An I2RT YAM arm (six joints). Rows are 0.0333 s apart.
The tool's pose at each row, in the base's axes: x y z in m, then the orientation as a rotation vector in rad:
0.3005, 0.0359, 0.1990, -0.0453, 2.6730, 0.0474
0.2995, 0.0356, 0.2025, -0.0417, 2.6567, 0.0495
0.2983, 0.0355, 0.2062, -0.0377, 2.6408, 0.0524
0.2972, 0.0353, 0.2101, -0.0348, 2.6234, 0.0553
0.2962, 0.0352, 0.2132, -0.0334, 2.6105, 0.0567
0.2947, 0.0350, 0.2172, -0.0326, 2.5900, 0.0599
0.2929, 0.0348, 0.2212, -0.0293, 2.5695, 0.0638
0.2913, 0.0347, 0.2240, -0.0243, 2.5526, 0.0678
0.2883, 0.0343, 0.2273, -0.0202, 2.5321, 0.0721
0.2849, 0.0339, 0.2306, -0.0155, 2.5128, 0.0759
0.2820, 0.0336, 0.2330, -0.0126, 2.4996, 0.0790
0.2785, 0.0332, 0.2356, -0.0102, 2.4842, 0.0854
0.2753, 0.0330, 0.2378, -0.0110, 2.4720, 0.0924
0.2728, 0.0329, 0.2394, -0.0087, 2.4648, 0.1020
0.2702, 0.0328, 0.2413, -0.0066, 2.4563, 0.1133
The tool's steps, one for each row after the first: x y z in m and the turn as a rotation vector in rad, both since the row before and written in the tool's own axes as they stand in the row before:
-0.0007, -0.0002, -0.0036, -0.0009, -0.0164, 0.0025
-0.0007, 0.0000, -0.0038, -0.0014, -0.0160, 0.0029
-0.0009, 0.0000, -0.0040, -0.0016, -0.0174, 0.0021
-0.0007, 0.0000, -0.0032, -0.0008, -0.0129, 0.0009
-0.0007, 0.0000, -0.0042, -0.0022, -0.0205, 0.0007
-0.0006, 0.0000, -0.0044, -0.0023, -0.0205, 0.0026
-0.0002, 0.0001, -0.0032, -0.0020, -0.0170, 0.0040
0.0007, -0.0002, -0.0044, -0.0024, -0.0205, 0.0033
0.0009, -0.0001, -0.0047, -0.0020, -0.0193, 0.0037
0.0009, -0.0001, -0.0037, -0.0018, -0.0132, 0.0025
0.0012, -0.0002, -0.0042, -0.0043, -0.0153, 0.0028
0.0012, 0.0000, -0.0037, -0.0055, -0.0120, 0.0008
0.0010, 0.0001, -0.0028, -0.0065, -0.0070, 0.0039
0.0008, 0.0001, -0.0031, -0.0079, -0.0082, 0.0041

